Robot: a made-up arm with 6 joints. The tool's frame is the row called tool. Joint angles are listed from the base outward.
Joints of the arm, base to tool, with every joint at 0 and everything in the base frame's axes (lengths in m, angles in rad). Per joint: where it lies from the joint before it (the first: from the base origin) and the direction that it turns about. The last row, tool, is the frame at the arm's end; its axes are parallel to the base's.
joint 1: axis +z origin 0 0 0.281
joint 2: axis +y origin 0 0 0
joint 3: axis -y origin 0 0 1.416
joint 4: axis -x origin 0 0 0
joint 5: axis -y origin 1.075 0 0
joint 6: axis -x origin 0 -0.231 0
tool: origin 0 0 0
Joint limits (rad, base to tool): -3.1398..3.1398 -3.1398..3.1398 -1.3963..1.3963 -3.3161..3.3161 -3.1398..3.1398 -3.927..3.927
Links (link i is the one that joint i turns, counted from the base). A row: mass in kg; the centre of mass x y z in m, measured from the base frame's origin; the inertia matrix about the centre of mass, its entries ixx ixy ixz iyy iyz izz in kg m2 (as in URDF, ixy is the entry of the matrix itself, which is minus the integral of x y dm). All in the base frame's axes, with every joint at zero. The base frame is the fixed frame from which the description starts. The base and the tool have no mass.
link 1: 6.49; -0.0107 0.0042 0.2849; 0.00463 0 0 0.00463 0 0.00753
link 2: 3.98; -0.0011 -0.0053 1.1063; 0.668 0 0 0.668 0 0.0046
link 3: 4.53; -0.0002 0.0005 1.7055; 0.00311 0 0 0.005 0 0.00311
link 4: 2.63; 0.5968 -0.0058 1.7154; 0.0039 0 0 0.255 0 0.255
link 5: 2.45; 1.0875 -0.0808 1.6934; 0.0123 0 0 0.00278 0 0.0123
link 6: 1.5; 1.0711 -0.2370 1.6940; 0.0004 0 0 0.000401 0 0.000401
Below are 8 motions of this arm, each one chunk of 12 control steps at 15 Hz.
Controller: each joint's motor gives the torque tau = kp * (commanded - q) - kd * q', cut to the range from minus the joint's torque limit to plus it. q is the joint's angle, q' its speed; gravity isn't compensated. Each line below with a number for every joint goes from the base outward.
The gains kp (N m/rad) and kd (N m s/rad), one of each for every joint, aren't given. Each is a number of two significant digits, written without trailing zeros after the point. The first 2 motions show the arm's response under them.
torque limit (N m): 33 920 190 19 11 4.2
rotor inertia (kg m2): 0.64 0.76 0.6 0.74 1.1 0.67
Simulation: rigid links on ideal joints. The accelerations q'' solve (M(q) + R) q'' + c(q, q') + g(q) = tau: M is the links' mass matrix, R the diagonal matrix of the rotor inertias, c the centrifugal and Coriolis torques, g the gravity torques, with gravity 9.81 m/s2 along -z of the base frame. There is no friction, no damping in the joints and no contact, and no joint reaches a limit. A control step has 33 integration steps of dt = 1/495 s. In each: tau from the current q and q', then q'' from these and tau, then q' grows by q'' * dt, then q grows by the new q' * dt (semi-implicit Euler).
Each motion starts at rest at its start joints. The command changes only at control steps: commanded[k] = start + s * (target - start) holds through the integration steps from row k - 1 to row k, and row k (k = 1, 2, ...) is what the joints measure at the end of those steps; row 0 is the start. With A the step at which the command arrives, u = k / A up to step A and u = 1 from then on. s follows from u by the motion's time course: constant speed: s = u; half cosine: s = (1 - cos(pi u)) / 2; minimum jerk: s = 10 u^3 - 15 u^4 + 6 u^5; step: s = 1 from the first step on.
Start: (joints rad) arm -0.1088 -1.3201 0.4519 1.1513 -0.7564 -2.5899
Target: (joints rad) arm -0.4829 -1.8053 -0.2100 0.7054 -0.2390 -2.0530
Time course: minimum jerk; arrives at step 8
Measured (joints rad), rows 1 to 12:
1: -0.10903 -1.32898 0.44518 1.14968 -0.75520 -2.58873
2: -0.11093 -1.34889 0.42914 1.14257 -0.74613 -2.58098
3: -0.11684 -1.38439 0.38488 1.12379 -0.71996 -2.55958
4: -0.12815 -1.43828 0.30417 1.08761 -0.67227 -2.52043
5: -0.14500 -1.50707 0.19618 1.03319 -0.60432 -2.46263
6: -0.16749 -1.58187 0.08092 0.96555 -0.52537 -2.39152
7: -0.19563 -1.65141 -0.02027 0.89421 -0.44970 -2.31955
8: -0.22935 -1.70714 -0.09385 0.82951 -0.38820 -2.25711
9: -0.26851 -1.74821 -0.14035 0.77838 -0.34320 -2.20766
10: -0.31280 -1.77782 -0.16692 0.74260 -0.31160 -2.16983
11: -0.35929 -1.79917 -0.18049 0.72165 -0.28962 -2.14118
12: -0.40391 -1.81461 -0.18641 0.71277 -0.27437 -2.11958
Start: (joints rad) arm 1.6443 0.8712 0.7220 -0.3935 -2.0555 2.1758
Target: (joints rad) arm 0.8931 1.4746 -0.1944 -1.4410 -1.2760 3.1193
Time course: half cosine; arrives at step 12
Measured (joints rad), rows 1 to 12:
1: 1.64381 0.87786 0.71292 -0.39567 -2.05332 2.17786
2: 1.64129 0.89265 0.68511 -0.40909 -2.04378 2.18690
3: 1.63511 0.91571 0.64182 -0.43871 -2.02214 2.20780
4: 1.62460 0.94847 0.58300 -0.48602 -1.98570 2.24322
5: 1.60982 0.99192 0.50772 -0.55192 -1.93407 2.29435
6: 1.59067 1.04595 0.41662 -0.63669 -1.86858 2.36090
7: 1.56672 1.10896 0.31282 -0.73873 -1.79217 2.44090
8: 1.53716 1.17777 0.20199 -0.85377 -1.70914 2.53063
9: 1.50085 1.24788 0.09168 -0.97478 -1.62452 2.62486
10: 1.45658 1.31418 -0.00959 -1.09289 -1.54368 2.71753
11: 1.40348 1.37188 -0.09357 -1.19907 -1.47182 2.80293
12: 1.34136 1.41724 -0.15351 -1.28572 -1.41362 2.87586
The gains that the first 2 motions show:
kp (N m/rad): 530 3900 640 59 140 64
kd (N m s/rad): 110 900 93 13 31 18
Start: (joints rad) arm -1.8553 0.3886 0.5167 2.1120 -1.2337 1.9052
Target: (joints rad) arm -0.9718 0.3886 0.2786 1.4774 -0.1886 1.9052
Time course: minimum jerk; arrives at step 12
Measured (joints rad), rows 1 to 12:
1: -1.85494 0.39127 0.50527 2.11317 -1.23290 1.90523
2: -1.85246 0.39696 0.48128 2.11533 -1.22650 1.90540
3: -1.84398 0.40328 0.45296 2.11142 -1.20653 1.90565
4: -1.82709 0.40886 0.42326 2.09487 -1.16624 1.90591
5: -1.80118 0.41320 0.39247 2.06142 -1.10194 1.90614
6: -1.76627 0.41641 0.36026 2.00984 -1.01271 1.90631
7: -1.72243 0.41881 0.32684 1.94214 -0.90160 1.90644
8: -1.66986 0.42079 0.29336 1.86326 -0.77648 1.90654
9: -1.60884 0.42263 0.26184 1.78007 -0.64938 1.90661
10: -1.53971 0.42445 0.23462 1.70002 -0.53251 1.90668
11: -1.46282 0.42628 0.21371 1.62968 -0.43488 1.90673
12: -1.37841 0.42800 0.19999 1.57317 -0.36061 1.90676

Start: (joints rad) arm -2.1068 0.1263 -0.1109 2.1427 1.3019 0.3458
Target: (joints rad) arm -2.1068 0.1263 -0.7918 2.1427 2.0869 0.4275
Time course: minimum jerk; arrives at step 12
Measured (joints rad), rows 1 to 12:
1: -2.10688 0.12827 -0.12466 2.14479 1.30254 0.34586
2: -2.10715 0.13206 -0.15361 2.15225 1.30738 0.34622
3: -2.10739 0.13571 -0.19118 2.16199 1.32235 0.34739
4: -2.10749 0.13846 -0.23890 2.17019 1.35309 0.34991
5: -2.10752 0.14040 -0.30027 2.17514 1.40247 0.35413
6: -2.10760 0.14195 -0.37664 2.17733 1.47061 0.36010
7: -2.10781 0.14347 -0.46546 2.17840 1.55455 0.36757
8: -2.10807 0.14497 -0.56031 2.18010 1.64802 0.37603
9: -2.10816 0.14615 -0.65228 2.18352 1.74238 0.38479
10: -2.10787 0.14669 -0.73207 2.18882 1.82921 0.39315
11: -2.10718 0.14652 -0.79248 2.19524 1.90187 0.40049
12: -2.10628 0.14585 -0.83074 2.20119 1.95721 0.40647

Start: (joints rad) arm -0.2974 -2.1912 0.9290 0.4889 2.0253 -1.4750
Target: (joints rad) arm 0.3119 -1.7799 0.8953 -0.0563 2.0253 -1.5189
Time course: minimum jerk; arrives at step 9
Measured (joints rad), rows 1 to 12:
1: -0.29723 -2.19592 0.93721 0.48960 2.02523 -1.47504
2: -0.29541 -2.20021 0.96326 0.49457 2.02528 -1.47540
3: -0.29024 -2.19590 0.99785 0.49920 2.02547 -1.47660
4: -0.28119 -2.17776 1.03145 0.49303 2.02574 -1.47904
5: -0.26862 -2.14435 1.05576 0.46760 2.02599 -1.48286
6: -0.25295 -2.09835 1.06494 0.42038 2.02613 -1.48781
7: -0.23450 -2.04576 1.05688 0.35503 2.02610 -1.49330
8: -0.21335 -1.99403 1.03403 0.27969 2.02593 -1.49865
9: -0.18938 -1.94929 1.00350 0.20411 2.02569 -1.50328
10: -0.16234 -1.91378 0.97530 0.13650 2.02548 -1.50699
11: -0.13204 -1.88728 0.95559 0.08220 2.02536 -1.50988
12: -0.09838 -1.86862 0.94563 0.04337 2.02535 -1.51210

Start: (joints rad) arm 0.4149 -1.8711 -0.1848 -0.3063 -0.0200 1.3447
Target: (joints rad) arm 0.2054 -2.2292 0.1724 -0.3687 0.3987 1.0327
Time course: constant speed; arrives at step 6
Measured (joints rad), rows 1 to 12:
1: 0.41372 -1.88847 -0.18057 -0.31439 -0.00874 1.33796
2: 0.40927 -1.92072 -0.15574 -0.32914 0.01846 1.32137
3: 0.40042 -1.96107 -0.10983 -0.34181 0.05856 1.29643
4: 0.38679 -2.00704 -0.04906 -0.34805 0.10797 1.26502
5: 0.36847 -2.05711 0.02045 -0.34768 0.16389 1.22870
6: 0.34557 -2.11018 0.09411 -0.34259 0.22427 1.18865
7: 0.31851 -2.15688 0.16426 -0.32733 0.27644 1.15252
8: 0.28948 -2.19346 0.21793 -0.30354 0.31479 1.12412
9: 0.26077 -2.22082 0.25186 -0.27990 0.34173 1.10247
10: 0.23422 -2.24037 0.26912 -0.26260 0.36033 1.08605
11: 0.21119 -2.25371 0.27460 -0.25371 0.37307 1.07360
12: 0.19257 -2.26243 0.27297 -0.25242 0.38175 1.06414

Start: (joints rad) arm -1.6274 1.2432 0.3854 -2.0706 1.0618 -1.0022
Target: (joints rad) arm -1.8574 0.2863 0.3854 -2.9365 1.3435 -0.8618
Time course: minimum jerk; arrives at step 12
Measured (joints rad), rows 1 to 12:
1: -1.62749 1.24990 0.38265 -2.07111 1.06198 -1.00211
2: -1.62795 1.25506 0.36608 -2.07269 1.06362 -1.00134
3: -1.62946 1.24759 0.34076 -2.07983 1.06897 -0.99898
4: -1.63312 1.21992 0.31402 -2.10017 1.08007 -0.99418
5: -1.64024 1.16779 0.29225 -2.14036 1.09807 -0.98643
6: -1.65180 1.09116 0.28013 -2.20345 1.12288 -0.97571
7: -1.66849 0.99426 0.27968 -2.28828 1.15317 -0.96249
8: -1.69087 0.88462 0.29002 -2.38993 1.18661 -0.94764
9: -1.71922 0.77172 0.30805 -2.50024 1.22030 -0.93234
10: -1.75253 0.66527 0.32960 -2.60887 1.25132 -0.91783
11: -1.78840 0.57338 0.35025 -2.70566 1.27734 -0.90514
12: -1.82301 0.50044 0.36557 -2.78294 1.29723 -0.89488

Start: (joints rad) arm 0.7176 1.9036 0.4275 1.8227 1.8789 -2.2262
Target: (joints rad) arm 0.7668 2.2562 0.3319 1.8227 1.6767 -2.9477
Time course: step
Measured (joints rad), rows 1 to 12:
1: 0.71967 1.96160 0.47111 1.81265 1.85747 -2.24098
2: 0.72490 2.04077 0.46439 1.79732 1.81122 -2.28297
3: 0.73269 2.11065 0.41786 1.79210 1.77064 -2.35175
4: 0.74239 2.16705 0.36742 1.79725 1.74084 -2.44727
5: 0.75264 2.20911 0.33060 1.80767 1.72002 -2.55559
6: 0.76177 2.23836 0.31187 1.81825 1.70572 -2.64787
7: 0.76858 2.25753 0.30829 1.82576 1.69595 -2.71988
8: 0.77269 2.26947 0.31419 1.82913 1.68930 -2.77484
9: 0.77444 2.27658 0.32416 1.82889 1.68476 -2.81654
10: 0.77446 2.28068 0.33439 1.82631 1.68167 -2.84814
11: 0.77343 2.28302 0.34286 1.82268 1.67957 -2.87207
12: 0.77191 2.28441 0.34891 1.81901 1.67813 -2.89019

